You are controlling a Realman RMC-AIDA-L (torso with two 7-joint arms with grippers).
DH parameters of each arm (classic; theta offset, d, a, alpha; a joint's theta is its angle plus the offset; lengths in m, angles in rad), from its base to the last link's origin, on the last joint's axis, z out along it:
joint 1: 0 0.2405 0 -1.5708
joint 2: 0 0 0 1.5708
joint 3: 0 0.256 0 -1.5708
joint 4: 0 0 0 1.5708
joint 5: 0 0.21 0 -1.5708
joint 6: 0 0 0 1.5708
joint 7: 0 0.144 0 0
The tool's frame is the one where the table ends.
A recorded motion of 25 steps. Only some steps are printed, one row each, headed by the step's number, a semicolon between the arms.
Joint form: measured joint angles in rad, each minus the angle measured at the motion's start. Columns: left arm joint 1, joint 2, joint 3, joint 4, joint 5, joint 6, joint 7; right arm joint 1, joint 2, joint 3, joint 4, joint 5, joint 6, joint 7.
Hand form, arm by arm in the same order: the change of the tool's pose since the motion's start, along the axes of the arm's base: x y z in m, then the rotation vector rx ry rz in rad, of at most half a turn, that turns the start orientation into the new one. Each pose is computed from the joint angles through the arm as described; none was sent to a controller.
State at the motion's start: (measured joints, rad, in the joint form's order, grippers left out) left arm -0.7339 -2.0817 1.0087 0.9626 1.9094 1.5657 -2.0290; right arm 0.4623 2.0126 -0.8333 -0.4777 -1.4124 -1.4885 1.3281
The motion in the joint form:
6: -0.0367 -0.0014 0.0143 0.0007 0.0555 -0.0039 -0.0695; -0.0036 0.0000 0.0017 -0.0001 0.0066 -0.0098 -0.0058
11: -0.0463 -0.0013 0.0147 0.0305 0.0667 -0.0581 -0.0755; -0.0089 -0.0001 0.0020 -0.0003 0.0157 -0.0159 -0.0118
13: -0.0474 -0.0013 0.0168 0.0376 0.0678 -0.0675 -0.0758; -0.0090 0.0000 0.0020 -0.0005 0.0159 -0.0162 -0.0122
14: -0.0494 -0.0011 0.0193 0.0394 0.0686 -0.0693 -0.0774; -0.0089 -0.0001 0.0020 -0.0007 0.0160 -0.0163 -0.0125
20: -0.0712 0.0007 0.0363 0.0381 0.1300 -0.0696 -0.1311; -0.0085 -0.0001 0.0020 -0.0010 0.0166 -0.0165 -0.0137
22: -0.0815 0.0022 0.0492 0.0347 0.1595 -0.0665 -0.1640; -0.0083 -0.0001 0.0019 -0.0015 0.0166 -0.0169 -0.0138
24: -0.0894 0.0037 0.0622 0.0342 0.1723 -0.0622 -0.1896; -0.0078 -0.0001 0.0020 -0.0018 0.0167 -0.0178 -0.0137
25: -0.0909 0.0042 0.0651 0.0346 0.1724 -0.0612 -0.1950; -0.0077 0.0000 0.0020 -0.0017 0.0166 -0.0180 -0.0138
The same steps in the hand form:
6: 0.0073 0.0034 -0.0056 -0.0327 0.0549 0.0272; 0.0000 -0.0014 0.0012 0.0061 0.0062 0.0064
11: 0.0142 0.0135 -0.0006 0.0366 0.0654 0.0213; 0.0007 -0.0028 0.0024 0.0144 0.0117 0.0086
13: 0.0157 0.0151 0.0003 0.0490 0.0676 0.0176; 0.0006 -0.0028 0.0025 0.0147 0.0118 0.0091
14: 0.0168 0.0154 0.0002 0.0502 0.0697 0.0151; 0.0006 -0.0028 0.0026 0.0151 0.0115 0.0096
20: 0.0171 0.0171 -0.0047 0.0274 0.1342 0.0412; 0.0004 -0.0026 0.0027 0.0163 0.0112 0.0109
22: 0.0167 0.0170 -0.0078 0.0092 0.1683 0.0595; 0.0002 -0.0026 0.0027 0.0164 0.0110 0.0119
24: 0.0180 0.0165 -0.0100 -0.0065 0.1876 0.0694; -0.0001 -0.0025 0.0028 0.0164 0.0115 0.0132
25: 0.0187 0.0163 -0.0102 -0.0097 0.1894 0.0710; -0.0001 -0.0025 0.0028 0.0162 0.0115 0.0135

